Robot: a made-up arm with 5 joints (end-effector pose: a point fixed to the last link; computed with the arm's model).
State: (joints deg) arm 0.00 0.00 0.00 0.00 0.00
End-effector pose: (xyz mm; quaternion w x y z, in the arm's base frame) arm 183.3 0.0 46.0 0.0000 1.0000 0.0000 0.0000
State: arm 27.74 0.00 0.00 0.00 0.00
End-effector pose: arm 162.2 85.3 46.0 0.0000 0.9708 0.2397 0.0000
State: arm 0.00 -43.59 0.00 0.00 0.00
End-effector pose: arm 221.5 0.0 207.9 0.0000 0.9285 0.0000 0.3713
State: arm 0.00 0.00 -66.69 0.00 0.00
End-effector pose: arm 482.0 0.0 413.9 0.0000 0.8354 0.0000 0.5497
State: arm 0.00 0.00 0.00 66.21 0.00
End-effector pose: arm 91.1 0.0 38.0 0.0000 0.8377 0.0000 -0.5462
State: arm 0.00 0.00 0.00 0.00 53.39
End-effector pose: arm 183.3 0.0 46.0 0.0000 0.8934 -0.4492 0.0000
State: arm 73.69 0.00 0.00 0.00 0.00
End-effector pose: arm 51.5 175.9 46.0 0.0000 0.8003 0.5997 0.0000
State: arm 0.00 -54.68 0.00 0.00 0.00
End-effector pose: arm 211.0 0.0 249.9 0.0000 0.8883 0.0000 0.4593
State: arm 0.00 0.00 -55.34 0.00 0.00
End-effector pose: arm 465.1 0.0 330.3 0.0000 0.8856 0.0000 0.4644
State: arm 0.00 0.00 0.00 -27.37 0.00
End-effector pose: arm 208.1 0.0 77.6 0.0000 0.9716 0.0000 0.2366
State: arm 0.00 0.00 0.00 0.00 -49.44
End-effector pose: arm 183.3 0.0 46.0 0.0000 0.9084 0.4182 0.0000
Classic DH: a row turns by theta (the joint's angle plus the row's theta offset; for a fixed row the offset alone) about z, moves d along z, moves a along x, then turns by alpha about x. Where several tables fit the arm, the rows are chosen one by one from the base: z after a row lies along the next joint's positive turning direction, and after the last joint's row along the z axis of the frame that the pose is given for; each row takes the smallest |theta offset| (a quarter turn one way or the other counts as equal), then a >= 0, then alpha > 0; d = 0 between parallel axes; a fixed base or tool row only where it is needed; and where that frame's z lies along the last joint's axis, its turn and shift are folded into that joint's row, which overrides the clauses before.
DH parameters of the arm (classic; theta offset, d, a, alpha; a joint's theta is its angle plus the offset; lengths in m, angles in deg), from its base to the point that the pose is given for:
joint 1: 0 0.1747 0 -90
joint 2: -79.34 0 0.2872 0
joint 3: -23.41 0 -0.3529 0
joint 4: -77.25 0 -0.0523 90
joint 5: 180 0.0667 0 0

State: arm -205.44 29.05 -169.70 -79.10 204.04
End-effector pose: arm -233.6 111.1 729.0 0.0115 0.3088 -0.1423 0.9404
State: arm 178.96 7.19 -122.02 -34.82 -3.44
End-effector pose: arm -356.2 6.5 747.3 0.9644 0.0055 -0.2617 -0.0377
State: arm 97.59 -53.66 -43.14 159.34 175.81
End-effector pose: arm -13.4 100.7 425.7 0.3560 0.6632 -0.5392 0.3778
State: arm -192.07 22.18 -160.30 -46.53 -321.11
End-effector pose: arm -264.0 56.5 786.5 0.9719 0.0175 0.0366 0.2317
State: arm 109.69 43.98 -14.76 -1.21 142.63
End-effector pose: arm -50.2 140.3 -81.0 0.1954 0.9305 -0.2751 0.1428
